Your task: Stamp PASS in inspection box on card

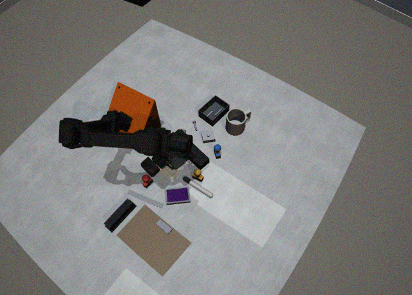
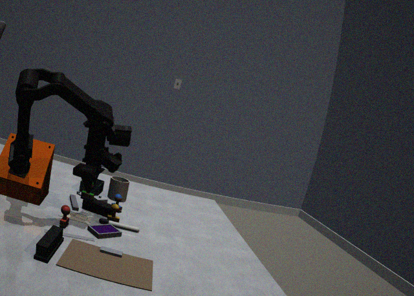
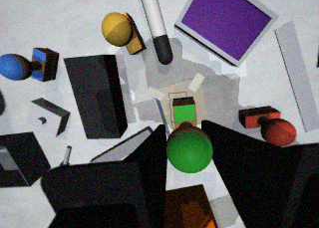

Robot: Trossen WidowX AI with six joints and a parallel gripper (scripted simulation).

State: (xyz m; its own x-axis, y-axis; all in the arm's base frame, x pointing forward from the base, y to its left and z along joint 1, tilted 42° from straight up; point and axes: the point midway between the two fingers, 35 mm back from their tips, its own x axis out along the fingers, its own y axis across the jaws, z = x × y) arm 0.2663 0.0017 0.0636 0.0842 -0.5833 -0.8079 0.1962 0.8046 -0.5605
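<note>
Right now the card is 30 mm behind my gripper tip and 100 mm below it. Round my gripper tip: green-knobbed stamp 10 mm below; then yellow stamp 90 mm ahead, 40 mm to the left, 80 mm below; then marker 90 mm ahead, 90 mm below.
</note>
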